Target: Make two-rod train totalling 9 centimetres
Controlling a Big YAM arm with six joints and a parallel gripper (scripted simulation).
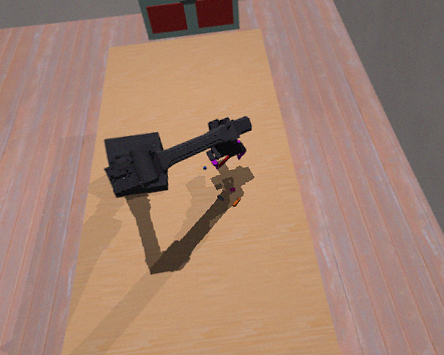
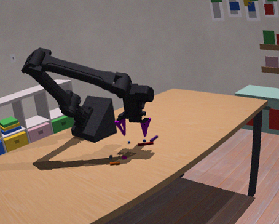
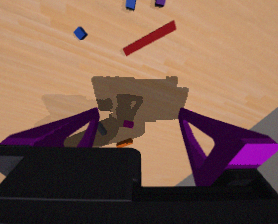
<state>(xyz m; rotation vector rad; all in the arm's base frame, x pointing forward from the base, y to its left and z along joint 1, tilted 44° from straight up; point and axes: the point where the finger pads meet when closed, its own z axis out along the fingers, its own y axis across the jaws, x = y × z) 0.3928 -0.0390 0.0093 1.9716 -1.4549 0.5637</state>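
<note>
Now: hand 8 cm to the left of the magenta rod and 8 cm above it. From my hand the other things lie so: red rod 8 cm below, 7 cm to the left, 1 cm behind; then blue rod 10 cm to the left, 8 cm below, 4 cm behind; then grey rod 11 cm to the right, 8 cm below, 5 cm behind.
</note>
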